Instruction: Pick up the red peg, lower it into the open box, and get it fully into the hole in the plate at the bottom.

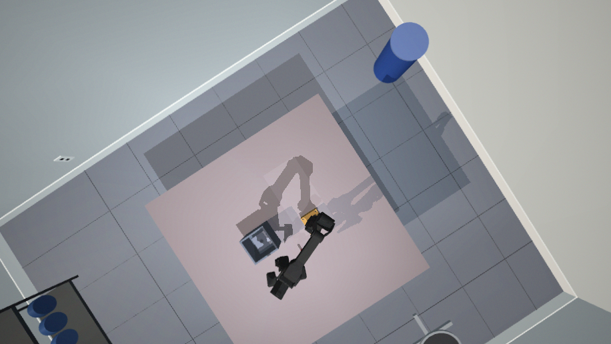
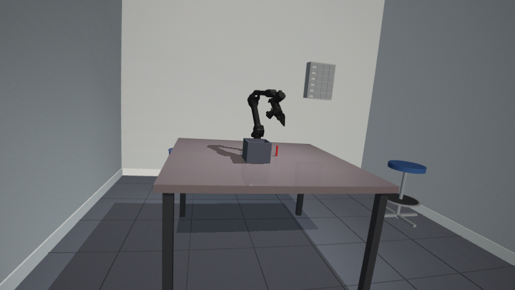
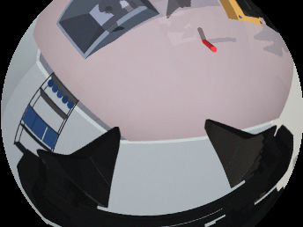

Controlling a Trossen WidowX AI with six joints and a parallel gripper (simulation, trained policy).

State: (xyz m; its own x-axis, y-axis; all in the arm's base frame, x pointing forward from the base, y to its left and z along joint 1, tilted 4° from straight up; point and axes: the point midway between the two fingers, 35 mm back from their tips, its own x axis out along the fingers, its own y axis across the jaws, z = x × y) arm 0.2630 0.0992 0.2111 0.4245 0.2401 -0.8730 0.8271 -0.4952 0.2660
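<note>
The red peg is 21 cm below my gripper tip, 10 cm behind it and 1 cm to the left of it.
</note>
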